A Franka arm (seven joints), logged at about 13 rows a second.
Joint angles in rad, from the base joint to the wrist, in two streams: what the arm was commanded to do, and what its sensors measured. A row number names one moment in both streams.
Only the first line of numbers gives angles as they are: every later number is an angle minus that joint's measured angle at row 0.
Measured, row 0:
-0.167 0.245 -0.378 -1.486 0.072 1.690 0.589
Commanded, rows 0 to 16:
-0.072 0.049 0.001 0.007 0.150 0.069 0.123
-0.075 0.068 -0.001 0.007 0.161 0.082 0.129
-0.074 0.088 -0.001 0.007 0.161 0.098 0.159
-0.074 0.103 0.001 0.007 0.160 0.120 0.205
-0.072 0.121 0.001 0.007 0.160 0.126 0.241
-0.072 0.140 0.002 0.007 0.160 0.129 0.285
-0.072 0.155 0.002 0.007 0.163 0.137 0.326
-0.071 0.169 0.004 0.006 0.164 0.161 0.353
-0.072 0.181 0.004 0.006 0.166 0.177 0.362
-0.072 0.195 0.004 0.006 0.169 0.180 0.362
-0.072 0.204 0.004 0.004 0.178 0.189 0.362
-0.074 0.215 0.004 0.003 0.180 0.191 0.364
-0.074 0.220 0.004 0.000 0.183 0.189 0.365
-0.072 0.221 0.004 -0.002 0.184 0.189 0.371
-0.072 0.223 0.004 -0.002 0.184 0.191 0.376
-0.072 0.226 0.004 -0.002 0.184 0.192 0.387
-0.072 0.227 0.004 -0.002 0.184 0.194 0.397
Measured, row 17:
-0.073 0.220 0.008 -0.007 0.155 0.181 0.369
